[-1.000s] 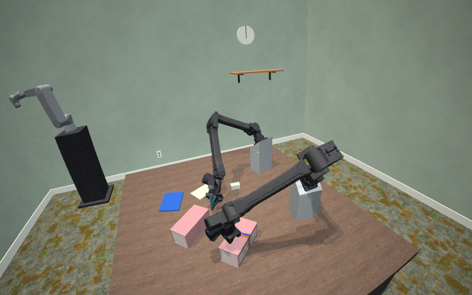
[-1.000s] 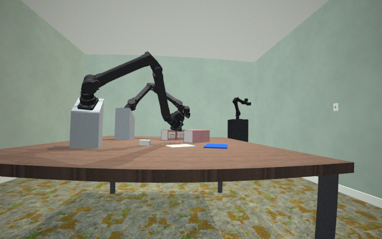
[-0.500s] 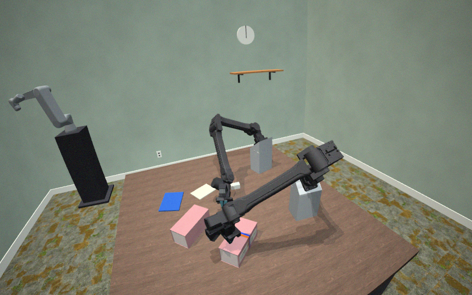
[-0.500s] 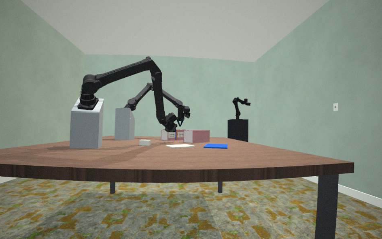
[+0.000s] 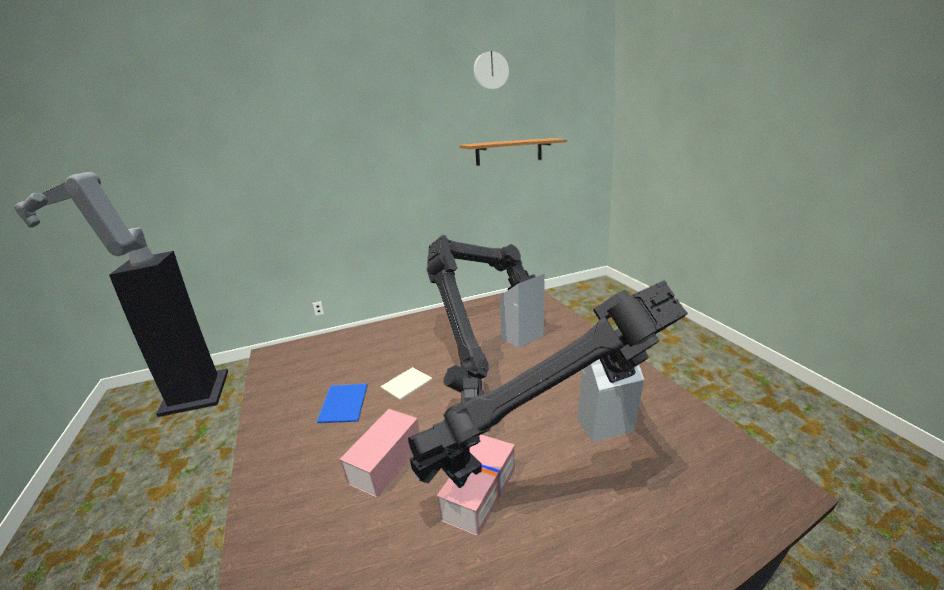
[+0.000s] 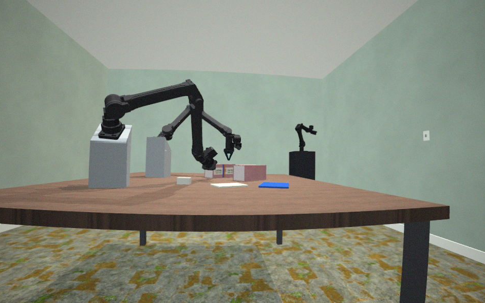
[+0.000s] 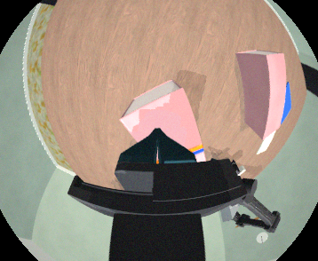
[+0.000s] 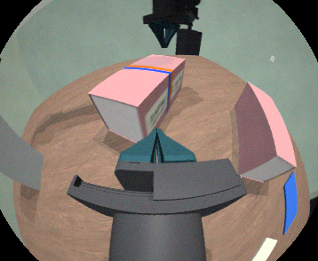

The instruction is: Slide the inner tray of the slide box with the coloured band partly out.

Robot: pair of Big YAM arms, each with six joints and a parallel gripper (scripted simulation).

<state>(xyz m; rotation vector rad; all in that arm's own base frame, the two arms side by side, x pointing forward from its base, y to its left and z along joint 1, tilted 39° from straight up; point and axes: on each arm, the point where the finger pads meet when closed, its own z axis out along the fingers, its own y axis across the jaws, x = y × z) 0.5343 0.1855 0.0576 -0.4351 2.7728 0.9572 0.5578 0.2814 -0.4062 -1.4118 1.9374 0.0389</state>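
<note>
The slide box is 150 mm to the left of my right hand, 40 mm ahead of it and 30 mm below it. Also, from my right hand: small white block 400 mm to the right, 130 mm behind, 60 mm below; then blue pad 410 mm to the right, 370 mm ahead, 70 mm below; then cream sheet 450 mm to the right, 120 mm ahead, 70 mm below.
My left hand is 6 cm past the slide box, 6 cm to the left of it and 10 cm above it. From my left hand the other things lie so: small white block: 23 cm behind, 61 cm to the right, 13 cm below; blue pad: 26 cm ahead, 62 cm to the right, 14 cm below; cream sheet: 2 cm ahead, 65 cm to the right, 14 cm below.
</note>
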